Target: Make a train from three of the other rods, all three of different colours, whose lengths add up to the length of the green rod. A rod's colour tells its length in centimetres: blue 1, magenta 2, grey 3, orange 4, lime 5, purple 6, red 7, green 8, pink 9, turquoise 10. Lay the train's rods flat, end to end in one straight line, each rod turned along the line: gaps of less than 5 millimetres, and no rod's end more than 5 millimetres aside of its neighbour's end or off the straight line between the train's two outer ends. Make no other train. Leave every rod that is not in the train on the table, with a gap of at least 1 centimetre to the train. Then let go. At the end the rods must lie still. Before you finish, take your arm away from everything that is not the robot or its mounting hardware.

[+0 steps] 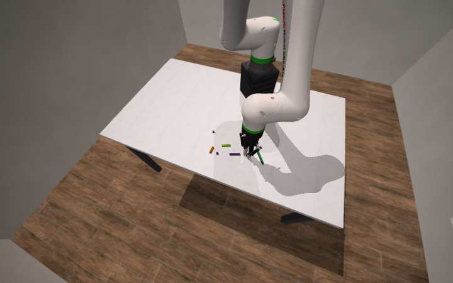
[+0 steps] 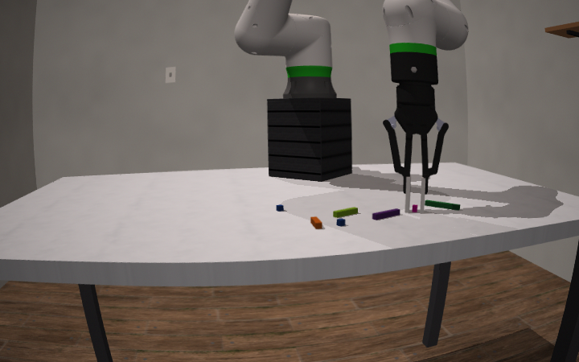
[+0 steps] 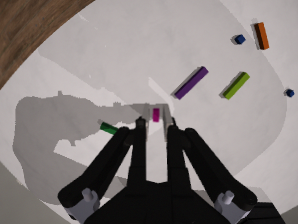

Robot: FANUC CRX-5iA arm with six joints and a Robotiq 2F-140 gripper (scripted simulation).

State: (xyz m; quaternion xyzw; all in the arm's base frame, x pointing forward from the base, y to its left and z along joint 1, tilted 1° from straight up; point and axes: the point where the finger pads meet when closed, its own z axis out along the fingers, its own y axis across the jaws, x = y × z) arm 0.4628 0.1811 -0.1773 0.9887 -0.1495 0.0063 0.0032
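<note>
My hand is 30 mm above the magenta rod. From my hand the other things lie so: lime rod: 10 mm ahead, 130 mm to the right, 30 mm below; green rod: 30 mm behind, 70 mm to the left, 30 mm below; purple rod: 30 mm ahead, 60 mm to the right, 30 mm below.
</note>
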